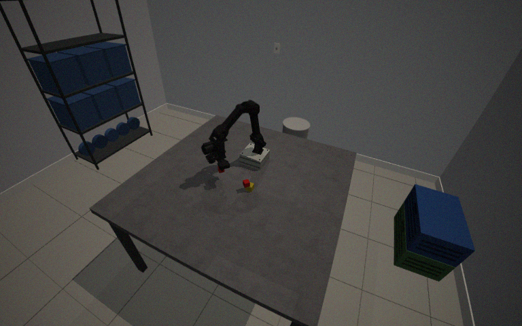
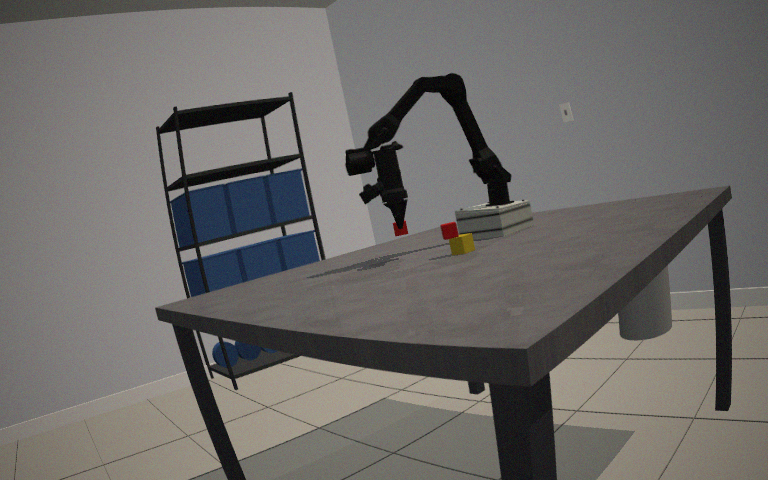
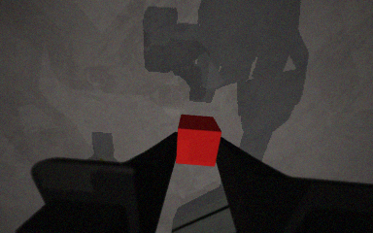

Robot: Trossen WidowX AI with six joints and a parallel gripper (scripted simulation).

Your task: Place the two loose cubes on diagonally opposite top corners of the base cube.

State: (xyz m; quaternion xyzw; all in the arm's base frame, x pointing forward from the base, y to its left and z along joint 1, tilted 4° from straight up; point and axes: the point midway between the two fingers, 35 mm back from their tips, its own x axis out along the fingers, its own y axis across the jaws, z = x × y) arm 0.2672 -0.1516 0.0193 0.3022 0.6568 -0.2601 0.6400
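My gripper tip is 190 mm to the right of the red cube, 40 mm short of it and 20 mm above it. Also, from my gripper tip: yellow cube (200 mm to the left, 60 mm below, 30 mm ahead).
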